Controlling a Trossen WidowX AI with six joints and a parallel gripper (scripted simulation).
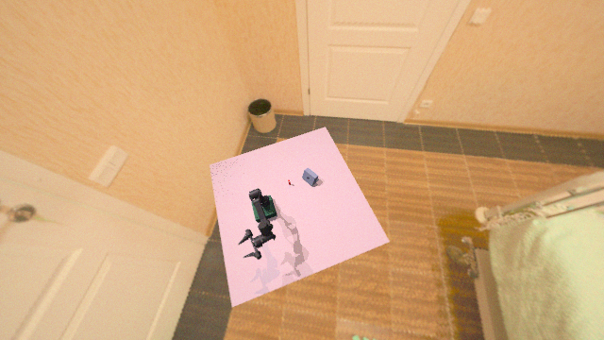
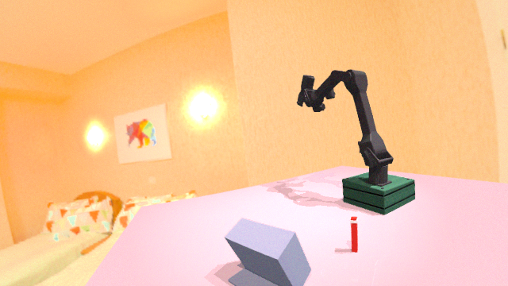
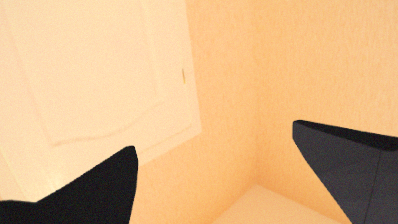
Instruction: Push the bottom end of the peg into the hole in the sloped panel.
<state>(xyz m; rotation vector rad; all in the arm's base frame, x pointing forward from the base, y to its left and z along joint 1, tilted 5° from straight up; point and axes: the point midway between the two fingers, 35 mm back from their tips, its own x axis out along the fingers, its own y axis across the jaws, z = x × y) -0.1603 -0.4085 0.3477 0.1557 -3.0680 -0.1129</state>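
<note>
Now: the red square peg 500 mm to the left of my gripper tip, 470 mm ahead of it and 400 mm below it. Also, from my gripper tip: grey-blue sloped panel 670 mm ahead, 470 mm to the left, 400 mm below.
</note>
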